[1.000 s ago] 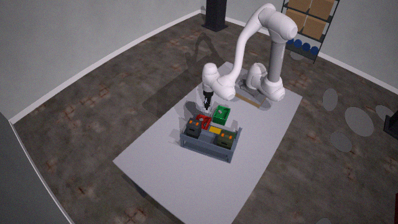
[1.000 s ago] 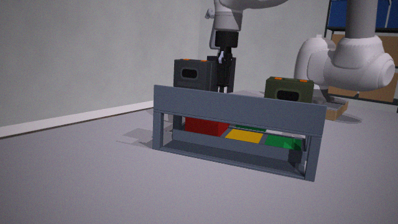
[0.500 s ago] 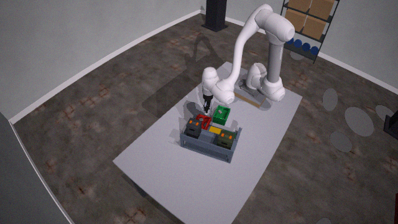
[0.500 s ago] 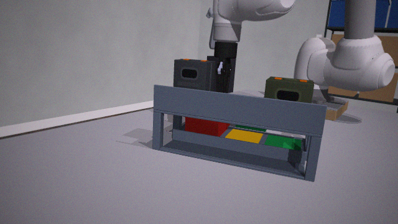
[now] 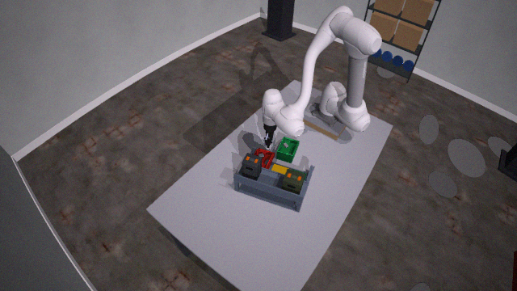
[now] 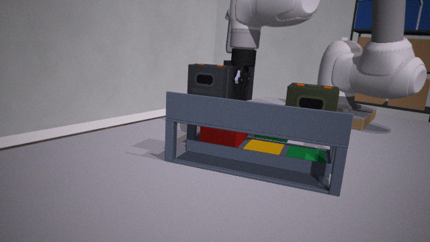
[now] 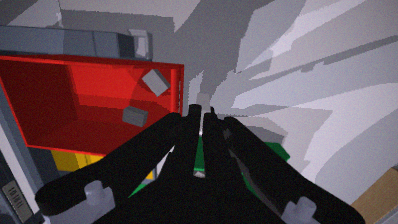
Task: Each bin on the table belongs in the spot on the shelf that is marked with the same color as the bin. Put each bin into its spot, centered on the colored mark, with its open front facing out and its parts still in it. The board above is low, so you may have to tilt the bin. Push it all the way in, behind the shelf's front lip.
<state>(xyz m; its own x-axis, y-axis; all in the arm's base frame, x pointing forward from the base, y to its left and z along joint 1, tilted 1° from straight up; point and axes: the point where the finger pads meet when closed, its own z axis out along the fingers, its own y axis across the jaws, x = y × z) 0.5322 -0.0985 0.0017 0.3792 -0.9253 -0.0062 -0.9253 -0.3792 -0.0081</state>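
My gripper is now 110 mm short of the red bin and 40 mm to the right of it. The rest, counted from my hand: olive box 160 mm ahead, 310 mm to the left, 100 mm above; green bin 90 mm behind, 90 mm to the left, 10 mm below; dark grey box 250 mm ahead, 100 mm to the left, 110 mm above.
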